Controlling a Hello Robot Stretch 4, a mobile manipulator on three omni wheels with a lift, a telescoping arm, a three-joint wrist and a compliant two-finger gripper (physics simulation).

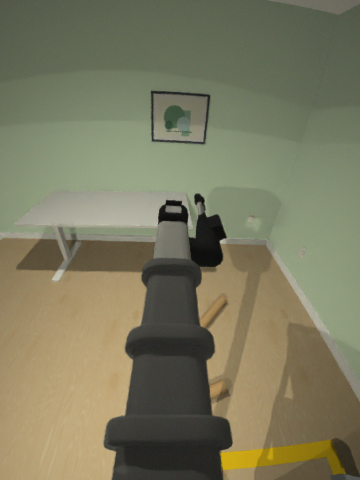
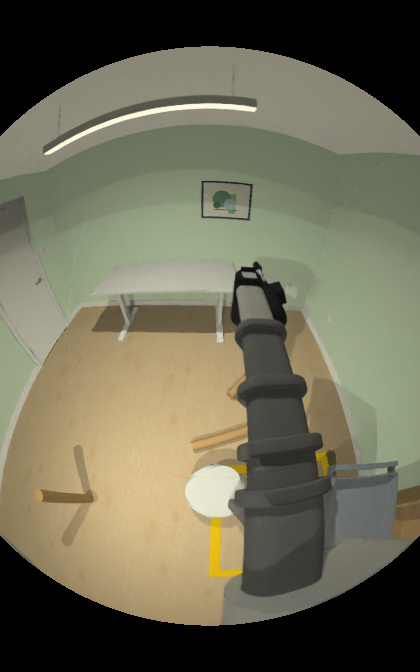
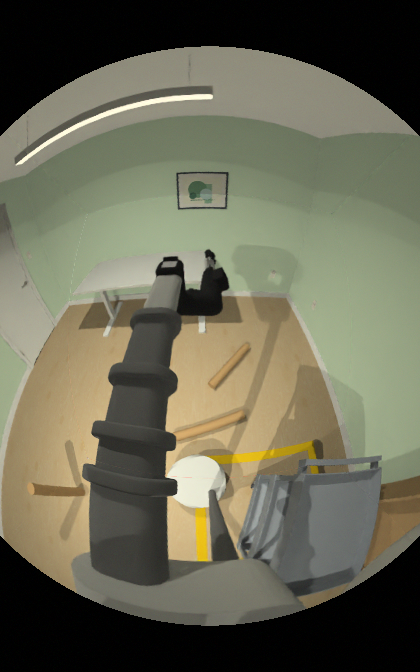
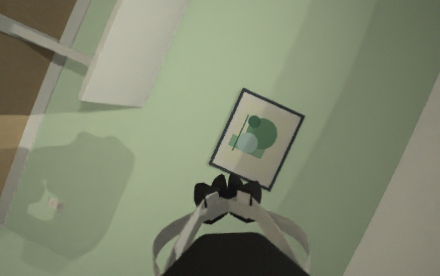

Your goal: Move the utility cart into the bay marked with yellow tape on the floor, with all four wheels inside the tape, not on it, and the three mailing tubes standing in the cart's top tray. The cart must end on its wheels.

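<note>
My gripper (image 1: 199,198) (image 2: 257,266) (image 3: 209,255) (image 4: 227,189) is shut and empty, raised high and pointing at the far wall. Two tan mailing tubes lie on the floor: the farther tube (image 1: 214,311) (image 3: 229,366) and the nearer tube (image 2: 220,438) (image 3: 212,425), beyond the tape. The third tube (image 2: 65,497) (image 3: 56,489) stands on end at the far left. The grey utility cart (image 2: 364,507) (image 3: 332,525) looks upright at the lower right. No tube shows in the visible part of its top tray. Its wheels are mostly hidden. The yellow tape (image 1: 275,455) (image 2: 215,545) (image 3: 260,455) is partly covered.
The white round base (image 2: 212,490) (image 3: 197,481) stands over the left tape line. A white table (image 1: 115,207) (image 2: 170,277) (image 3: 135,272) (image 4: 132,55) stands at the far wall. A brown object (image 2: 407,515) (image 3: 395,520) is beyond the cart at the right edge.
</note>
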